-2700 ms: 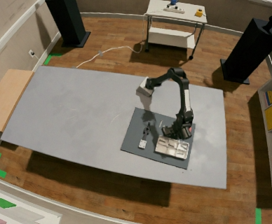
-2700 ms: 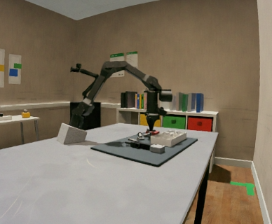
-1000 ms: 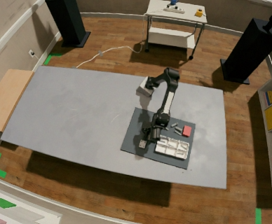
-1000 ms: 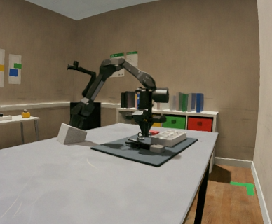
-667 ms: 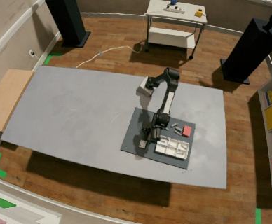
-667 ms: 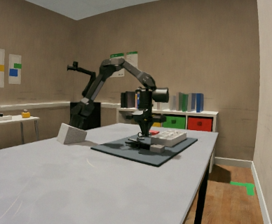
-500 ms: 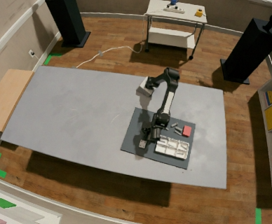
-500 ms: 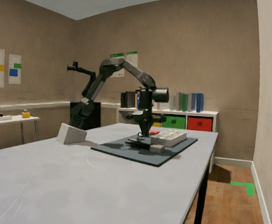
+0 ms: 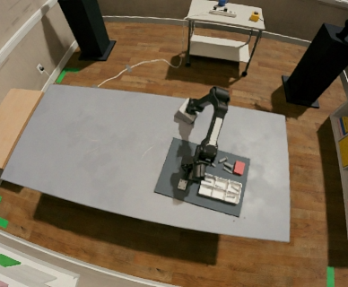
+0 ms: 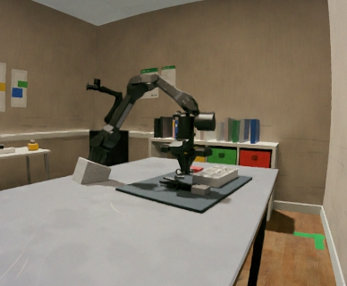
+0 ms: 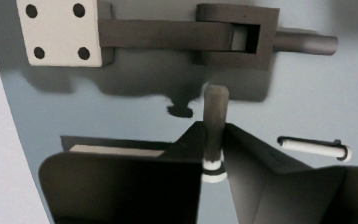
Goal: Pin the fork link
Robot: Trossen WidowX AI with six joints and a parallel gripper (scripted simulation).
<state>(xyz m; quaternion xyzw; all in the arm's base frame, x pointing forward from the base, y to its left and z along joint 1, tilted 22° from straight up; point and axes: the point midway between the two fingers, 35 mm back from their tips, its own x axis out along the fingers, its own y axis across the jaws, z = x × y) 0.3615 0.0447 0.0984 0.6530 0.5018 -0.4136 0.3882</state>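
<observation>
My hand is 30 mm above the headed pin. Round my hand: eye plate: 10 mm ahead, 50 mm to the right, 70 mm below; then mat: 10 mm ahead, 50 mm to the left, 80 mm below; then fork link: 30 mm behind, 40 mm to the right, 70 mm below.
</observation>
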